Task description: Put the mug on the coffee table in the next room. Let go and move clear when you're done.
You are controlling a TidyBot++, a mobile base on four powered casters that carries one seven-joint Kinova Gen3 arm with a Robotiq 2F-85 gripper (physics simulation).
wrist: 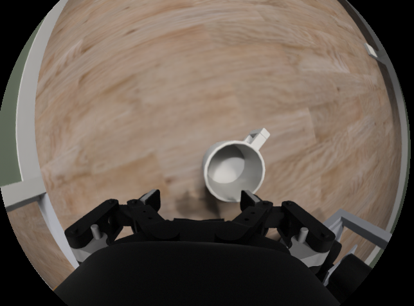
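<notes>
A white mug (pixel 233 167) stands upright on a light wood-grain surface (pixel 150 95), a little right of the middle of the wrist view. Its opening faces the camera and its handle points up and to the right. My gripper (pixel 199 199) is open and empty. The right fingertip overlaps the mug's near rim in the view, and the left fingertip is well to the left of the mug. Whether the right finger touches the mug I cannot tell. I cannot make out a coffee table in this view.
A pale wall edge (pixel 27 120) runs down the left side, with a short pale wall (pixel 22 194) joining it. A grey angled wall edge (pixel 365 228) is at the lower right. A small white block (pixel 370 50) is at the upper right, by the curved right-hand edge.
</notes>
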